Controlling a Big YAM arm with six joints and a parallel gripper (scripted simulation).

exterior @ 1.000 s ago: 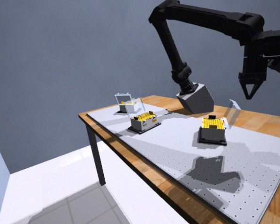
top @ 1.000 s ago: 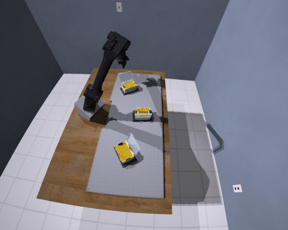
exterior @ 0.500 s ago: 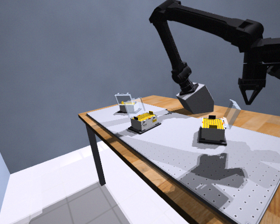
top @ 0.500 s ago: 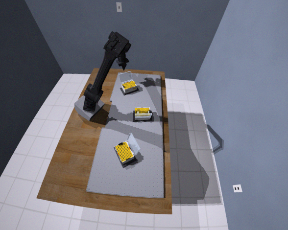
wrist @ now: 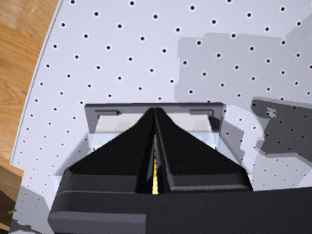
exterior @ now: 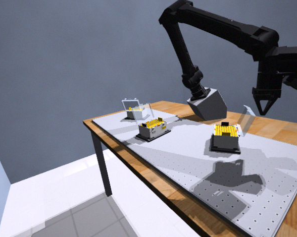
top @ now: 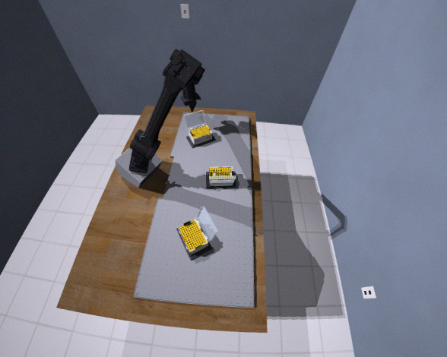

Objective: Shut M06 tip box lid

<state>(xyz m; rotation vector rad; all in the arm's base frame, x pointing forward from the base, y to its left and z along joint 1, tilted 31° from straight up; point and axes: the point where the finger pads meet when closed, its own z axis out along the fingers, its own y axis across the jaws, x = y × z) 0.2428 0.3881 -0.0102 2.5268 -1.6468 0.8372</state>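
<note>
Right now the lid is 20 mm ahead of my hand, 60 mm to the right of it and 30 mm below it. From my hand the other things lie so: yellow tip rack 40 mm ahead, 110 mm to the right, 80 mm below.
</note>
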